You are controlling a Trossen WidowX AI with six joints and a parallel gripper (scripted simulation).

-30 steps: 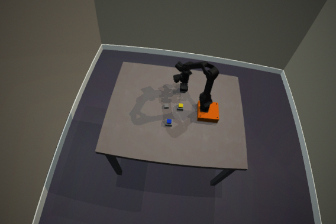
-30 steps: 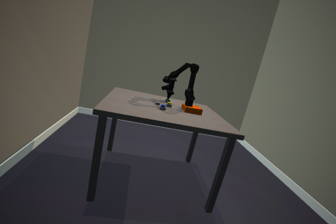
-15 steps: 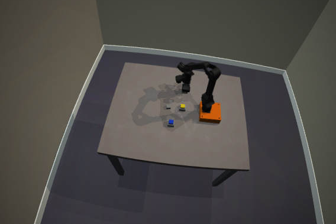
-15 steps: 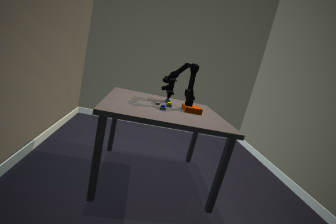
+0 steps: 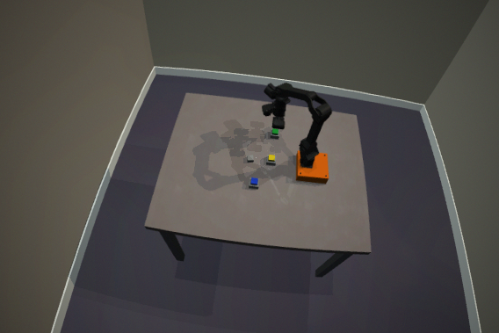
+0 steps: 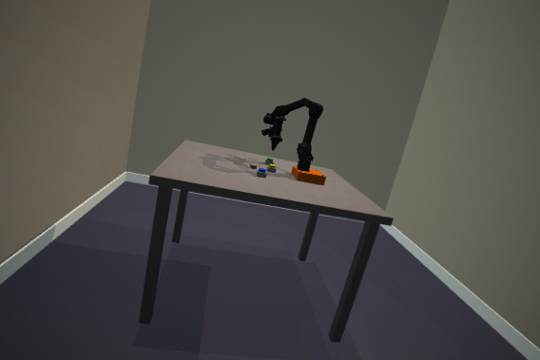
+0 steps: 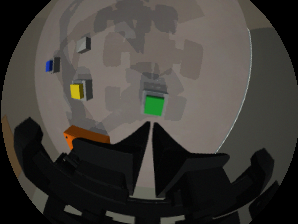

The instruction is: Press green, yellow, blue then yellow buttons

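Right now the yellow button is 18 cm to the left of my gripper tip and 6 cm below it. From my gripper tip the other things lie so: small grey block (11 cm ahead, 19 cm to the left, 8 cm below); blue button (7 cm ahead, 33 cm to the left, 6 cm below).
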